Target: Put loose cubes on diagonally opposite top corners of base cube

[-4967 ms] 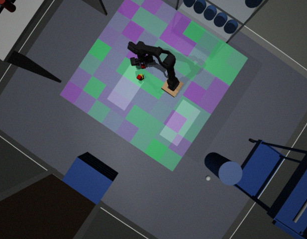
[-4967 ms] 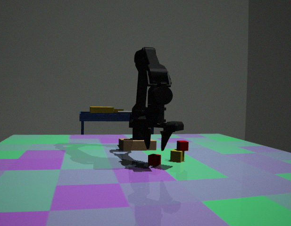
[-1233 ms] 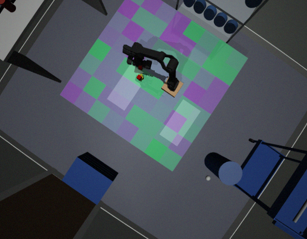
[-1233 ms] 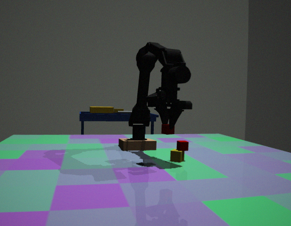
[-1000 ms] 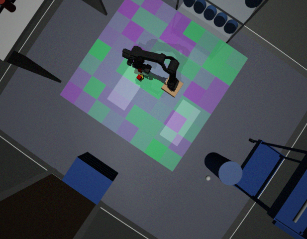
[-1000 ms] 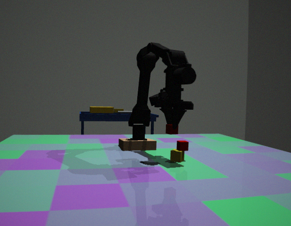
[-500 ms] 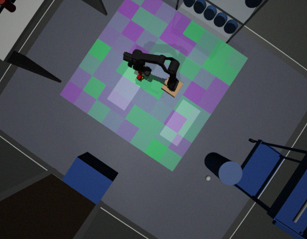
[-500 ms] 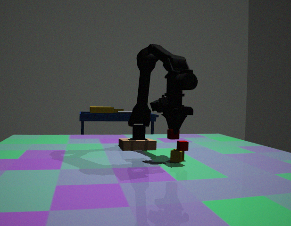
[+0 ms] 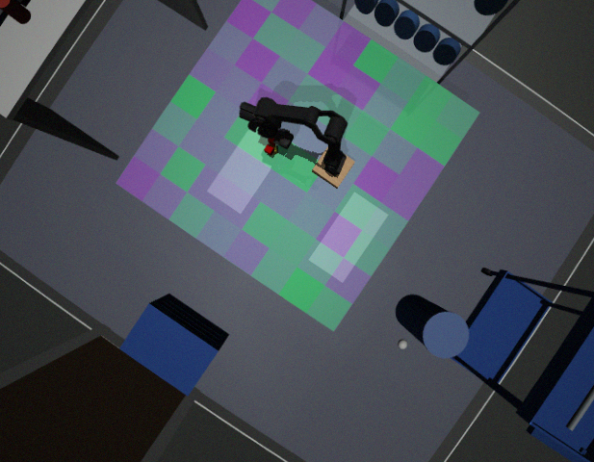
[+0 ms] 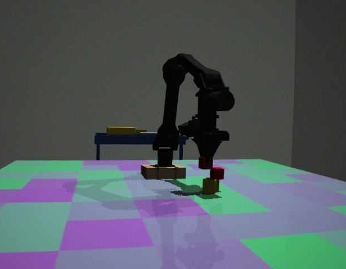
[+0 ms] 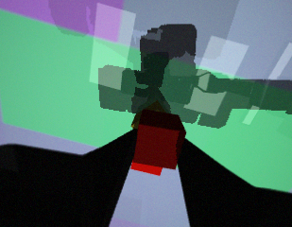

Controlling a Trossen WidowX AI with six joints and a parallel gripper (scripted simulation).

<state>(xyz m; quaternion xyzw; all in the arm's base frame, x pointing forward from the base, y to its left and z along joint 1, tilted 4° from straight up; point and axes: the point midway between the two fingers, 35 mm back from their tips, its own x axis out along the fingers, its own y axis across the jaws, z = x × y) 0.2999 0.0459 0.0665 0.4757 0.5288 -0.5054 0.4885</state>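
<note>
The yellow base cube is 7 cm below my gripper tip and 2 cm to the left of it. Also, from my gripper tip: red cube: right at my gripper tip.
</note>
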